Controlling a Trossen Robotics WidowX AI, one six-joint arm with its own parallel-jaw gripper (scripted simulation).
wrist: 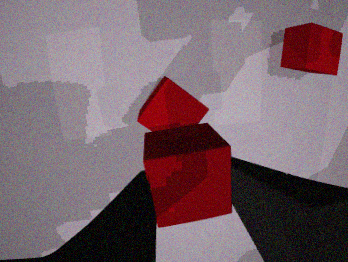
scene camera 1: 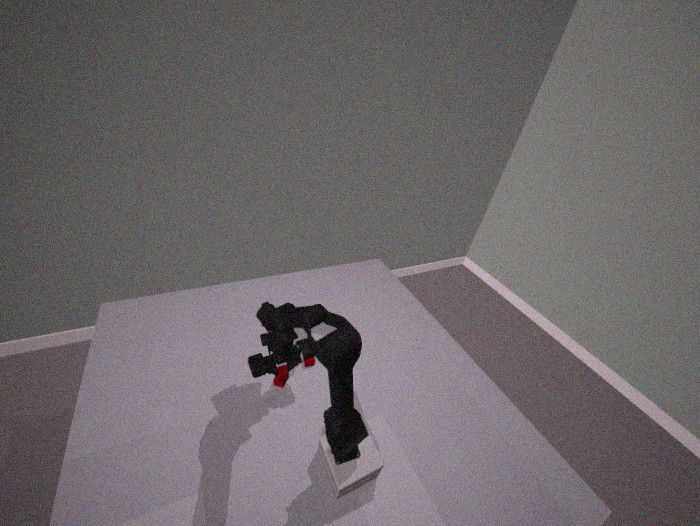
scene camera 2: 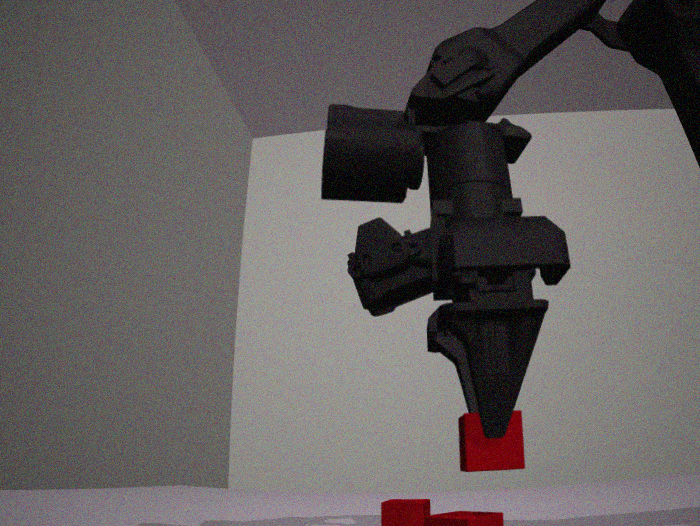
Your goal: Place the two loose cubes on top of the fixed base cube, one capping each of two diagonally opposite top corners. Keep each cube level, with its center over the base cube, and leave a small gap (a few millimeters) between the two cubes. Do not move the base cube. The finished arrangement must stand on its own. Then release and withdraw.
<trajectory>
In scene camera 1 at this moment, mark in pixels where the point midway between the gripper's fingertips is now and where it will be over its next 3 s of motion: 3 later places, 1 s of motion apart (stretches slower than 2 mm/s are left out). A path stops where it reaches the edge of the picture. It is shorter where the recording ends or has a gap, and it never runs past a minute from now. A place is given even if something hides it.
My gripper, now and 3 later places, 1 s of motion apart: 281,373; 282,377; 282,373; 301,347
</trajectory>
